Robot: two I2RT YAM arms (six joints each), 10 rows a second.
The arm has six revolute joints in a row. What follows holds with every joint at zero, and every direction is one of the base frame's. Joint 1 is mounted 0.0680 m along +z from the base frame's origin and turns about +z. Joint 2 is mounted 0.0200 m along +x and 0.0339 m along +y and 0.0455 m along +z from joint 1 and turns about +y. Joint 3 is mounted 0.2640 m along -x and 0.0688 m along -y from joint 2 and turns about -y. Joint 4 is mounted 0.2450 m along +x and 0.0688 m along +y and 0.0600 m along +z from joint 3 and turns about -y. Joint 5 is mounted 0.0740 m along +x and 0.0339 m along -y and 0.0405 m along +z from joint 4 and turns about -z. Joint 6 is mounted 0.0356 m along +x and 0.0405 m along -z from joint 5 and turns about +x. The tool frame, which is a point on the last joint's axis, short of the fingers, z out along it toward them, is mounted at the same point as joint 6; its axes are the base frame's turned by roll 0.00, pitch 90.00 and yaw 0.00 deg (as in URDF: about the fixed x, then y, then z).
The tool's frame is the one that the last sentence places.
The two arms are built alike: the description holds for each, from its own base.
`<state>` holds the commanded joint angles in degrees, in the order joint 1, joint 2, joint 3, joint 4, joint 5, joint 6, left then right.
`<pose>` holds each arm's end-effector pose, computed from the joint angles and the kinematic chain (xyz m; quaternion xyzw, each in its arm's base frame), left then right.
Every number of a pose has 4 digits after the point. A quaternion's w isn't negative.
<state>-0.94 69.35 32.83 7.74 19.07 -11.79 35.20 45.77 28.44 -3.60 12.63 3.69</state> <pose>0.2536 -0.0158 0.2111 0.0037 0.8529 -0.1974 0.4833 0.1591 0.1027 0.2481 -0.1623 0.8050 0.1021 0.5615</pose>
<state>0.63 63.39 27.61 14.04 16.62 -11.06 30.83 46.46 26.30 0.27 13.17 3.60</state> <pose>0.2361 -0.0076 0.2149 -0.0027 0.8231 -0.1696 0.5420 0.1682 0.0909 0.2398 -0.1274 0.8059 0.0792 0.5728</pose>
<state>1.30 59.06 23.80 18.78 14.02 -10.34 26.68 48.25 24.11 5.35 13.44 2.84</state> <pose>0.2232 -0.0036 0.2167 -0.0080 0.7985 -0.1443 0.5844 0.1781 0.0802 0.2300 -0.1001 0.8041 0.0553 0.5834</pose>
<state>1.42 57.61 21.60 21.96 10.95 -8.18 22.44 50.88 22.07 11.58 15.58 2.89</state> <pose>0.2178 -0.0014 0.2145 -0.0072 0.7868 -0.1112 0.6070 0.1889 0.0677 0.2207 -0.0562 0.7997 0.0224 0.5974</pose>
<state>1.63 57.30 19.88 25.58 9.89 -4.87 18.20 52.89 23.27 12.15 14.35 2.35</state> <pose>0.2153 0.0000 0.2121 0.0104 0.7752 -0.0846 0.6259 0.1992 0.0562 0.2225 -0.0371 0.8025 0.0056 0.5954</pose>
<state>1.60 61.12 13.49 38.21 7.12 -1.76 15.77 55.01 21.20 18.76 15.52 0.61</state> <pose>0.2098 0.0014 0.1862 0.0178 0.7622 -0.0483 0.6453 0.2048 0.0479 0.2152 -0.0223 0.7903 -0.0202 0.6120</pose>
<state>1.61 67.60 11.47 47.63 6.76 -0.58 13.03 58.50 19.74 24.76 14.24 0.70</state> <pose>0.2139 0.0018 0.1714 0.0240 0.7568 -0.0388 0.6520 0.2124 0.0402 0.2057 -0.0081 0.7856 -0.0239 0.6182</pose>
